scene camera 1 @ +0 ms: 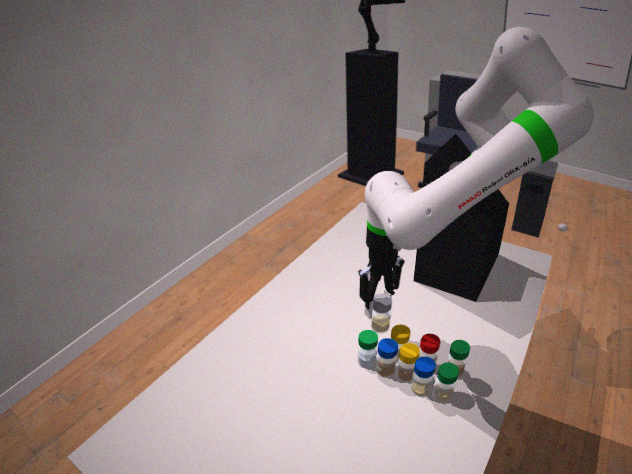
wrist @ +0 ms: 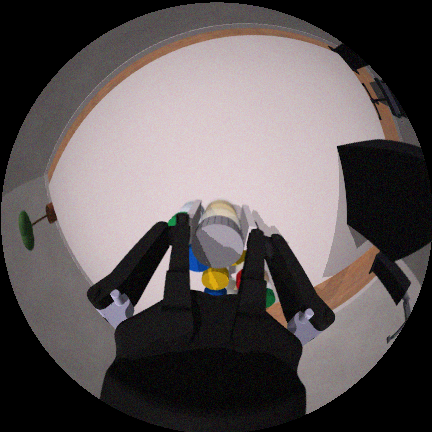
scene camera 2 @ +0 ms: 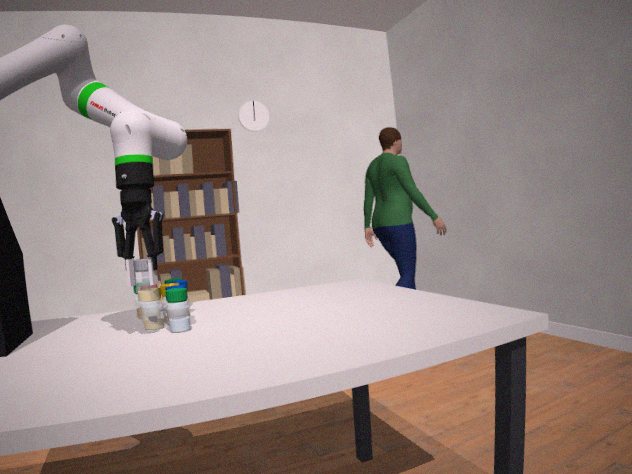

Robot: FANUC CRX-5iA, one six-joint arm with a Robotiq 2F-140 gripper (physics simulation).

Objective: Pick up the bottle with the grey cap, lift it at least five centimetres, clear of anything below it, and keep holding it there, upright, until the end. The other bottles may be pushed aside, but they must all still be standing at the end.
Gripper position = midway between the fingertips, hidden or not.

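Note:
Visible: a grey-capped bottle (scene camera 1: pixel 381 317), a blue-capped bottle (scene camera 1: pixel 424 369), a green-capped bottle (scene camera 1: pixel 447 375) and a green-capped bottle (scene camera 2: pixel 178 312). The grey-capped bottle (wrist: pixel 217 242) is visible from the wrist too. My gripper (scene camera 2: pixel 143 285) is also at (scene camera 1: pixel 377 312) and (wrist: pixel 220 211).

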